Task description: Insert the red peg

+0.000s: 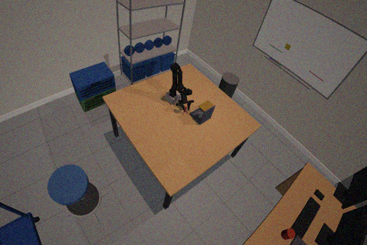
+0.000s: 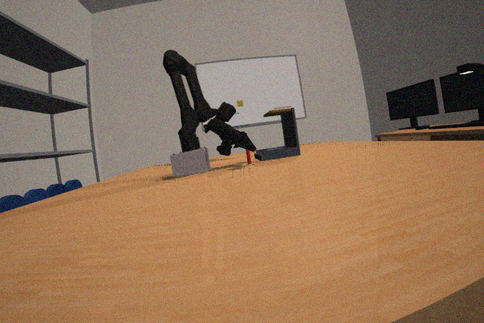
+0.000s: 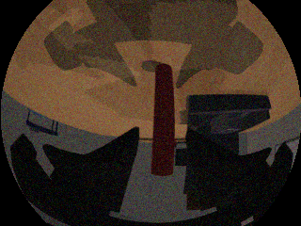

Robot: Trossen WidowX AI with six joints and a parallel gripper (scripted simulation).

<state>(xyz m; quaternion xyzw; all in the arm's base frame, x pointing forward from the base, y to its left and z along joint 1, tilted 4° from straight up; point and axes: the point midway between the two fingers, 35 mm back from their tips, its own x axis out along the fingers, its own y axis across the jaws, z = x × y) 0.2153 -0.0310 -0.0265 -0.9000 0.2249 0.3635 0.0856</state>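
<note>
Now: gripper tip 30 mm past the red peg, 10 mm to the right of it and 10 mm above it. Also, from my gripper tip: yellow roof (160 mm ahead, 150 mm above, 80 mm to the left); then box back wall (210 mm ahead, 70 mm to the left, 60 mm above).
</note>
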